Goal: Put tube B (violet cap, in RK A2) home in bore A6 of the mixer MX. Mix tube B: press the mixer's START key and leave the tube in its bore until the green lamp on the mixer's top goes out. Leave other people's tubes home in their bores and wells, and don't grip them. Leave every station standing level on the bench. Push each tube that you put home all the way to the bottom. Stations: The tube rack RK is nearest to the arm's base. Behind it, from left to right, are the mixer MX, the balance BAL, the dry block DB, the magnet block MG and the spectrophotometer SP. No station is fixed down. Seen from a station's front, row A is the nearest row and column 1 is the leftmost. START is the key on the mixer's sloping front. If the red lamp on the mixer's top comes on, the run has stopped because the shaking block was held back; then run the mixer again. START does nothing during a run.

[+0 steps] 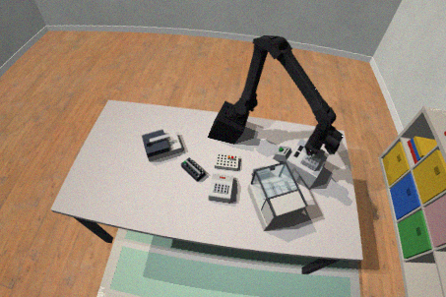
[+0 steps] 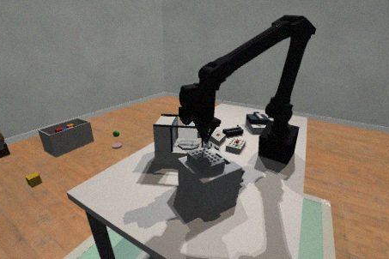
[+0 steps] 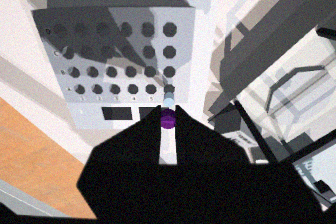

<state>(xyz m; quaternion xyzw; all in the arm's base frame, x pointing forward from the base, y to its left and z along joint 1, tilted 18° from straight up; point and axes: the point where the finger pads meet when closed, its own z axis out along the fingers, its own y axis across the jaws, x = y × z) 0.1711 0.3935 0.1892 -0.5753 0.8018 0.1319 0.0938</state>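
Now: hand 6 cm above the mixer block, 4 cm to the right of it and 3 cm past it. From my hand the other things lie so: green start key (14 cm below, 13 cm to the right, 9 cm behind); then tube B (2 cm below); then print key (21 cm to the right, 14 cm below, 7 cm ahead).
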